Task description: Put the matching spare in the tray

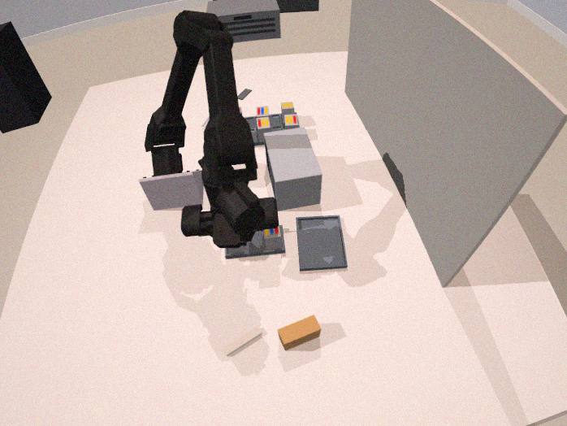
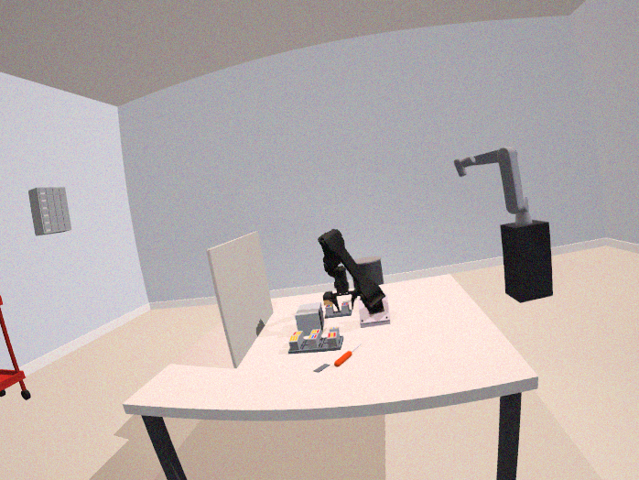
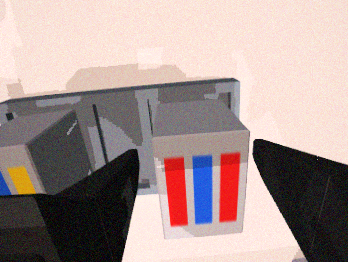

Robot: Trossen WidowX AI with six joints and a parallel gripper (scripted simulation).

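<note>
Right now my gripper tip is 40 mm short of the grey rack, 10 mm to the left of it and 10 mm above it. The rest, counted from my gripper tip: dark tray: 180 mm ahead, 30 mm to the right, 10 mm below; mounted unit: 150 mm ahead, 160 mm to the left, 30 mm above; thin stick: 10 mm behind, 220 mm to the right, 10 mm below.
</note>
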